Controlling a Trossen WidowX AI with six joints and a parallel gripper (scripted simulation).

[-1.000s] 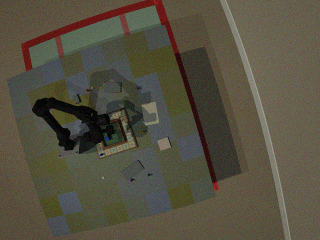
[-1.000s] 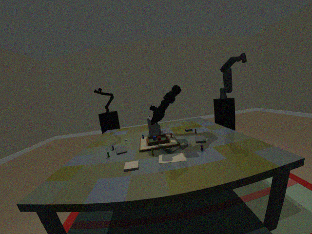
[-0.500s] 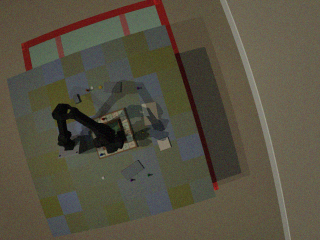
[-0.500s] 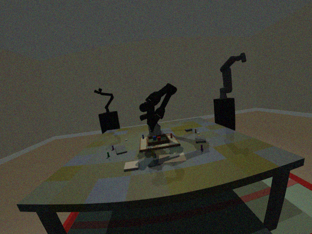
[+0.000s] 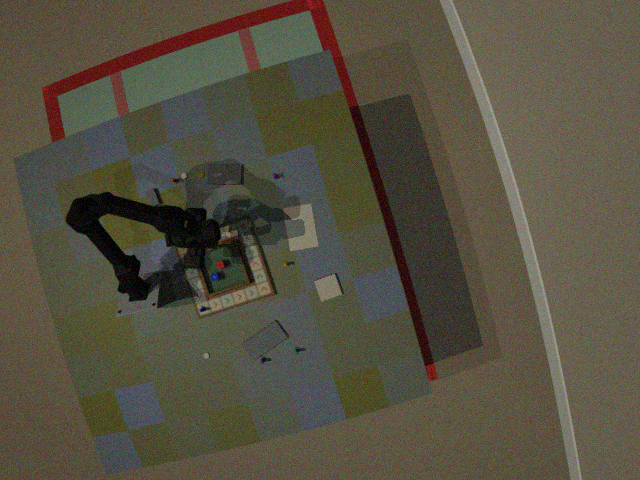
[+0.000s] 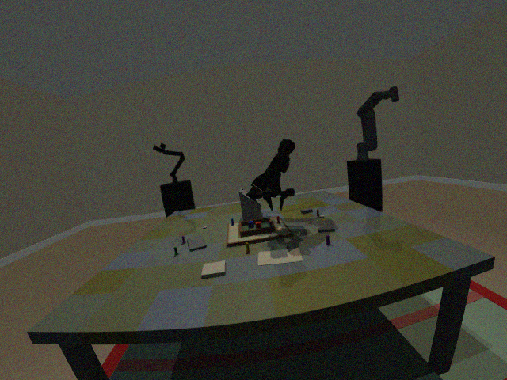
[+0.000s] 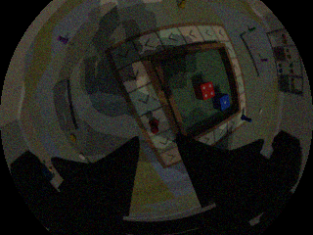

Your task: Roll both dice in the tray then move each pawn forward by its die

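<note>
My gripper tip is now 50 mm above the red pawn and 10 mm past it. Round my gripper tip: yellow pawn (260 mm ahead, 120 mm to the right, 60 mm below); blue pawn (240 mm to the right, 50 mm below, 50 mm behind).
</note>
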